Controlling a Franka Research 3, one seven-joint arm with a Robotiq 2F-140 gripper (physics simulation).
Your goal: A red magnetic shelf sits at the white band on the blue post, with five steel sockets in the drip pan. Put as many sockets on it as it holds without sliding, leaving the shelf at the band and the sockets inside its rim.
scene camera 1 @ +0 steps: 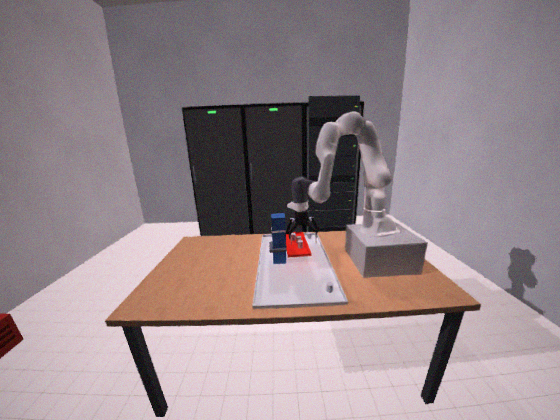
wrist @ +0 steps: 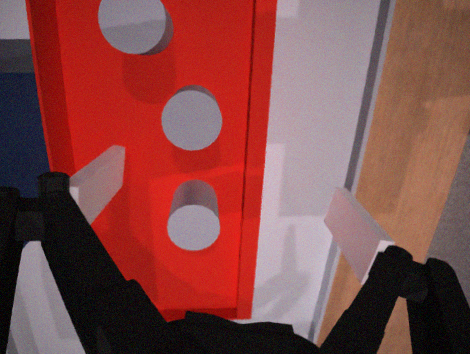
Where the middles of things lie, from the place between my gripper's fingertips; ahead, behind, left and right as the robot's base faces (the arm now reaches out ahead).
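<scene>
Here is the red shelf [wrist: 91, 96], and my hand is 3 cm to the left of it. My hand is also 4 cm short of the shelf.
</scene>
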